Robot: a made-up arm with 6 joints.
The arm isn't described. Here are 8 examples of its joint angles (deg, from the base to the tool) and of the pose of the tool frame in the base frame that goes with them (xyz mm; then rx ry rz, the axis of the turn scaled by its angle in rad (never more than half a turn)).
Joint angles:
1: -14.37 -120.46 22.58 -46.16 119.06 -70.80
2: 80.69 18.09 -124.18 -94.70 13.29 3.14
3: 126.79 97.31 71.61 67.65 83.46 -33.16
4: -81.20 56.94 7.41 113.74 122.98 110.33
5: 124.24 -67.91 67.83 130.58 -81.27 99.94
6: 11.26 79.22 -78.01 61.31 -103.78 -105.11
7: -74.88 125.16 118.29 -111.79 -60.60 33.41
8: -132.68 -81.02 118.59 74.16 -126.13 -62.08
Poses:
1: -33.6 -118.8 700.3 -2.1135 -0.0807 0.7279
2: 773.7 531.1 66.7 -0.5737 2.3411 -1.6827
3: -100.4 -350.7 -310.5 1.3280 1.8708 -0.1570
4: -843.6 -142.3 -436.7 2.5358 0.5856 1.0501
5: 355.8 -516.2 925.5 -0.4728 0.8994 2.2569
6: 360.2 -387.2 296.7 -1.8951 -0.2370 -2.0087
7: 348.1 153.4 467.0 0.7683 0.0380 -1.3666
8: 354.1 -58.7 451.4 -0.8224 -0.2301 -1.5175
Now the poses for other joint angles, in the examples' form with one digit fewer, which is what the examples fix.
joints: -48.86 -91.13 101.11 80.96 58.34 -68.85
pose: 617 104 403 1.912 -0.213 2.125
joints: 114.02 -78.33 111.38 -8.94 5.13 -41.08
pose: -733 -265 201 -1.403 -1.191 0.442
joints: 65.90 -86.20 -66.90 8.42 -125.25 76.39
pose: 699 338 -62 -0.443 0.027 -2.004
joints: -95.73 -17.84 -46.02 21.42 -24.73 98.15
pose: -727 -203 603 0.821 1.432 0.174
